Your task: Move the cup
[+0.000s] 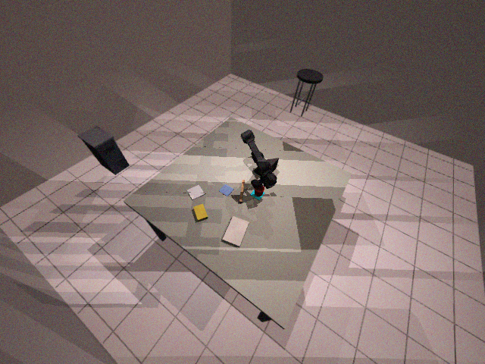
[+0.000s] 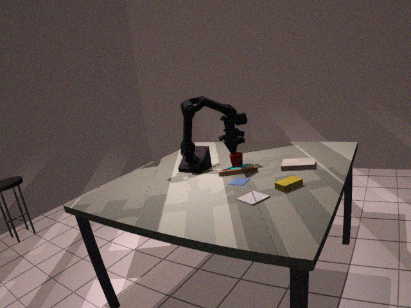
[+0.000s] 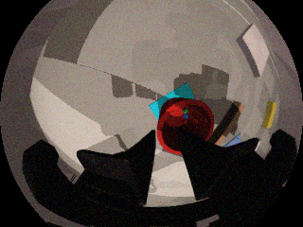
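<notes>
Now: the dark red cup 2 cm ahead of my gripper tip, 1 cm to the right of it and 3 cm below it. Round my gripper tip: cyan pad: 3 cm ahead, 1 cm to the right, 8 cm below; then blue pad: 15 cm ahead, 23 cm to the right, 8 cm below; then thin wooden bar: 9 cm ahead, 12 cm to the right, 7 cm below.
</notes>
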